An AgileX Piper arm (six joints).
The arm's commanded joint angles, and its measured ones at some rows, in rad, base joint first. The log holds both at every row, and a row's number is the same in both.
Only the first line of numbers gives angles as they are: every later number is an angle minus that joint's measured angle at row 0.
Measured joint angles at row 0:
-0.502 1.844 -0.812 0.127 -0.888 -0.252
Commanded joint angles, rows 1 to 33:
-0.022 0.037 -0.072 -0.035 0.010 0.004
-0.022 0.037 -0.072 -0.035 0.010 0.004
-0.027 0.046 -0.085 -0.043 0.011 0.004
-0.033 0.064 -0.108 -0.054 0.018 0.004
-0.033 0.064 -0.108 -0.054 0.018 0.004
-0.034 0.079 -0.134 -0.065 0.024 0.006
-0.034 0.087 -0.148 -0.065 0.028 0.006
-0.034 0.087 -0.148 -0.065 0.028 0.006
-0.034 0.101 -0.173 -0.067 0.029 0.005
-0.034 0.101 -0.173 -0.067 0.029 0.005
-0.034 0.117 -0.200 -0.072 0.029 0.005
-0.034 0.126 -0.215 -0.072 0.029 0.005
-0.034 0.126 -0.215 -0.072 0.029 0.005
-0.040 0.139 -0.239 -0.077 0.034 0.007
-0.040 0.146 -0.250 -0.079 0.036 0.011
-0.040 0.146 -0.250 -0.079 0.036 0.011
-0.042 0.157 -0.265 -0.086 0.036 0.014
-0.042 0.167 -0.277 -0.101 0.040 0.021
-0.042 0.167 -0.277 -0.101 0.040 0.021
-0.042 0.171 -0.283 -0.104 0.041 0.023
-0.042 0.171 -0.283 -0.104 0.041 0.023
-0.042 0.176 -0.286 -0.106 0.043 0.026
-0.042 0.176 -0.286 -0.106 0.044 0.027
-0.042 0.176 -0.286 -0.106 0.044 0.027
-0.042 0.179 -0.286 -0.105 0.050 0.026
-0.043 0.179 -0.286 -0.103 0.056 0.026
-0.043 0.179 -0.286 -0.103 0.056 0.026
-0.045 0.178 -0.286 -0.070 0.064 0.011
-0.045 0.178 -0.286 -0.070 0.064 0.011
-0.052 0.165 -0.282 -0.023 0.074 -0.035
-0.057 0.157 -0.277 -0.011 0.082 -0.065
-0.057 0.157 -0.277 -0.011 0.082 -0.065
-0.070 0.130 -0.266 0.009 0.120 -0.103
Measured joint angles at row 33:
-0.072 0.162 -0.261 0.063 0.051 -0.038
